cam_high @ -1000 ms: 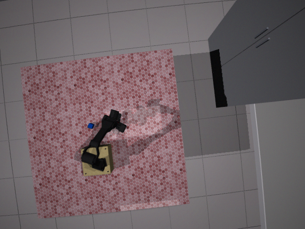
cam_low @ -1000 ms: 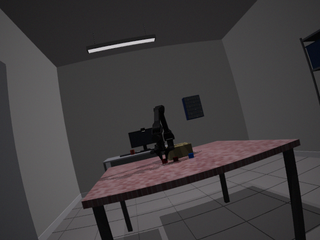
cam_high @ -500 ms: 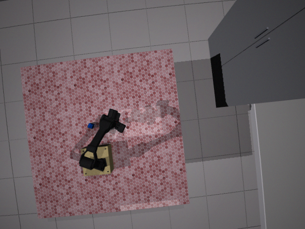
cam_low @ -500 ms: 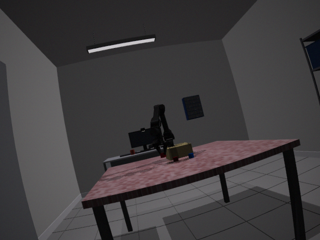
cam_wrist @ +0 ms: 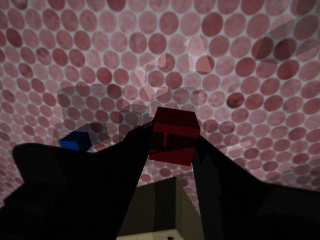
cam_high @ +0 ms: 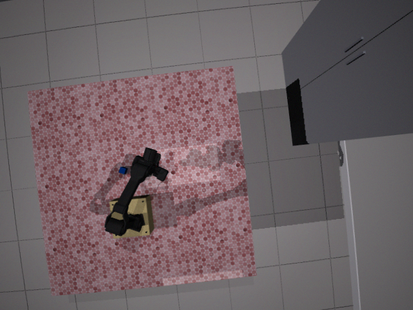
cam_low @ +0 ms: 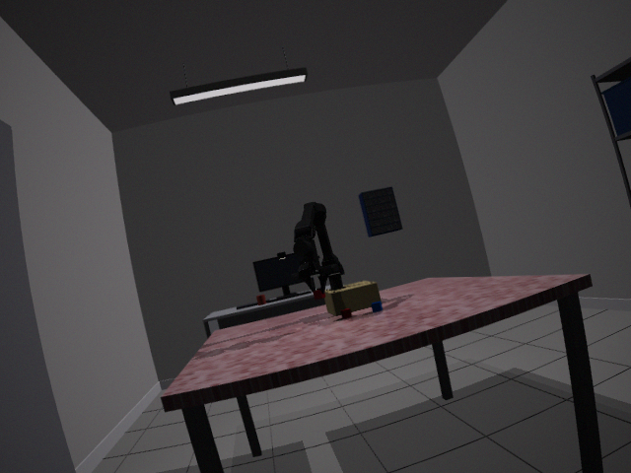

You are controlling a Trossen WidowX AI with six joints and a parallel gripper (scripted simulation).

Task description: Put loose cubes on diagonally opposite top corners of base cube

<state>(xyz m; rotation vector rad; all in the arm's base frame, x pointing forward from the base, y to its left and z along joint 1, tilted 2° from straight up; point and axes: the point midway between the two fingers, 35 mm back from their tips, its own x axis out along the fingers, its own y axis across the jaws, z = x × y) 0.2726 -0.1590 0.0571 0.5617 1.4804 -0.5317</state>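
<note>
Now: gripper tip 21 cm to the right of the blue cube, 10 cm above it and 2 cm short of it.
</note>
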